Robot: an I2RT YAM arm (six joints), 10 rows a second.
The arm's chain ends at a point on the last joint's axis. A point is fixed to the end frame.
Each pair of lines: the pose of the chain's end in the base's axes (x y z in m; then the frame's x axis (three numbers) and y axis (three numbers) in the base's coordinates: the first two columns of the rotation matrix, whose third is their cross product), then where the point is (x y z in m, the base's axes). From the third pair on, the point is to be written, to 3 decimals.
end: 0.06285, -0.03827, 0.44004, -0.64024, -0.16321, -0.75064, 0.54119, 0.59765, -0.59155
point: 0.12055 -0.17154 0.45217
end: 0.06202, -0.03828, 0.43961, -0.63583, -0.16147, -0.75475, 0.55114, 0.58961, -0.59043
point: 0.11842 -0.17200 0.45290
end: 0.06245, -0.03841, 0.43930, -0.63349, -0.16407, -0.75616, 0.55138, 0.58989, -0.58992
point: 0.119 -0.172 0.453
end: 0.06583, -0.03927, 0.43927, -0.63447, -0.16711, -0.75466, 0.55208, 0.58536, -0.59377
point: 0.122 -0.173 0.454
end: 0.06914, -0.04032, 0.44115, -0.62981, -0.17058, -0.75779, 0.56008, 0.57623, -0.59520
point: 0.125 -0.174 0.457
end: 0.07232, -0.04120, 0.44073, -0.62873, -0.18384, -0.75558, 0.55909, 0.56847, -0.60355
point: 0.128 -0.175 0.459
